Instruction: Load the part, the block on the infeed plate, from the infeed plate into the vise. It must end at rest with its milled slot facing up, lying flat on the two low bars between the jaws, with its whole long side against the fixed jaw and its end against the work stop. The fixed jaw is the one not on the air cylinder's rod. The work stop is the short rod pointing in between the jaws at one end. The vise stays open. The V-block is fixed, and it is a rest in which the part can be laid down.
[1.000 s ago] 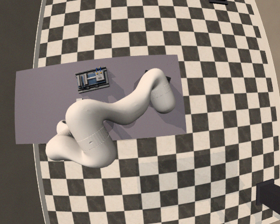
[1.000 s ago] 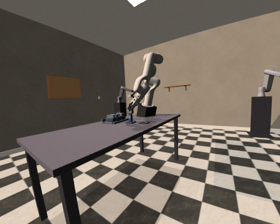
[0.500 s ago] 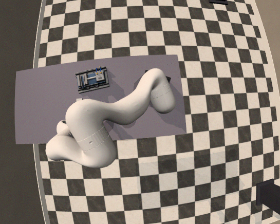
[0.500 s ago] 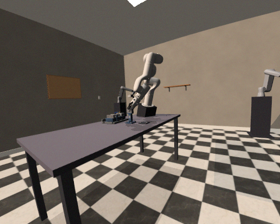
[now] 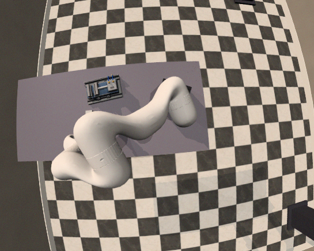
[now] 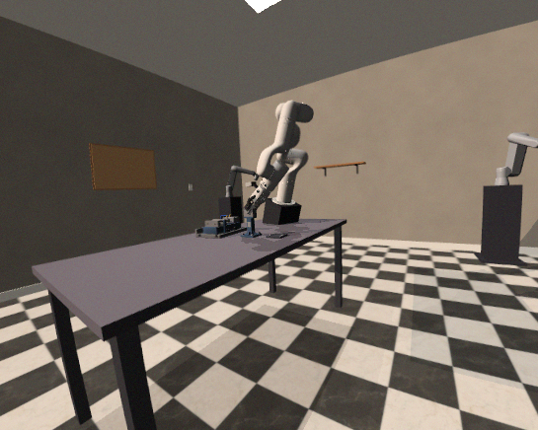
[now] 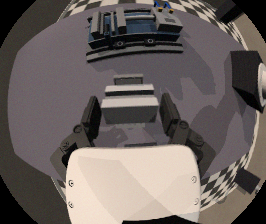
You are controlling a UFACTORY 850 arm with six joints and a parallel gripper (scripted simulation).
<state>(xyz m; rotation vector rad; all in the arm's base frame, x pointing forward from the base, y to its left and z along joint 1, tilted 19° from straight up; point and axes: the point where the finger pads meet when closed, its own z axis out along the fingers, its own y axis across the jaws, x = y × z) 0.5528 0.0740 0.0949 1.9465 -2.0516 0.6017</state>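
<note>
The part is 10 mm to the right of my hand and 10 mm below it. The rest, counted from my hand: vise: 250 mm to the right, 130 mm below, 10 mm behind; then air cylinder rod: 250 mm to the right, 90 mm below, 30 mm behind.
</note>
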